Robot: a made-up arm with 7 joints.
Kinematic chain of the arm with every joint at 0, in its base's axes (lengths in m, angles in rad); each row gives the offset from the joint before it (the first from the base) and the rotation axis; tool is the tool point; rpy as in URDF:
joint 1: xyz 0 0 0.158 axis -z
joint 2: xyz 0 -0.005 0.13 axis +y
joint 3: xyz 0 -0.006 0.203 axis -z
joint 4: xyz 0 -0.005 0.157 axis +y
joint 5: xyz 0 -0.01 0.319 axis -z
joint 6: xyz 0 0 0.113 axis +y
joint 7: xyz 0 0 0.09 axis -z
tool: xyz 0 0 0 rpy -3.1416 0 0
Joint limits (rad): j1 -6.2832..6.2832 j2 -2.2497..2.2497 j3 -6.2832..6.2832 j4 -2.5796..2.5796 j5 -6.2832..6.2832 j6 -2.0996..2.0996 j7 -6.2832..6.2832
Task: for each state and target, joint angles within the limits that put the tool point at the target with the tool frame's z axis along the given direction. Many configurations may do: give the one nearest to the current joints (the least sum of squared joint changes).
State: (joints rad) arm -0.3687 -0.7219 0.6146 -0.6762 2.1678 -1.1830 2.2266
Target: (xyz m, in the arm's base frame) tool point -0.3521 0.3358 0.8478 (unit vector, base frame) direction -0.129 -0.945 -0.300
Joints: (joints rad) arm 0.0703 -0.1819 0.7446 -1.0016 1.4903 -0.8960 2.2266
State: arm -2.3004 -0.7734 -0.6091 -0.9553 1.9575 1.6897 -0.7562
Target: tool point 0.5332 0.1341 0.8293 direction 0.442 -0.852 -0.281
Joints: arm -2.9384 -0.6702 -0.8931 -0.4668 1.7985 1.6314 -0.7562
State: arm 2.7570 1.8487 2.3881 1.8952 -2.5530 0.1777 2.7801
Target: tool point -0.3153 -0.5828 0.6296 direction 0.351 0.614 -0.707
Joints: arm 2.1478 1.7758 3.2577 1.1718 -2.8383 0.1897 2.7801
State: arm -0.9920 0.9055 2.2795 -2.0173 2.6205 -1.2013 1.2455
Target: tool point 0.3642 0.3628 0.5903 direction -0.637 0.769 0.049
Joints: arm -0.3773 0.3815 2.3894 -1.3606 1.7431 -1.9848 1.2455
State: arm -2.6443 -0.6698 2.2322 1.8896 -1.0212 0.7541 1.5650
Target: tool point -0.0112 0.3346 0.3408 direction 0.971 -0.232 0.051
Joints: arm -2.9827 -0.7146 1.4640 2.3379 -1.0641 0.9411 1.5650
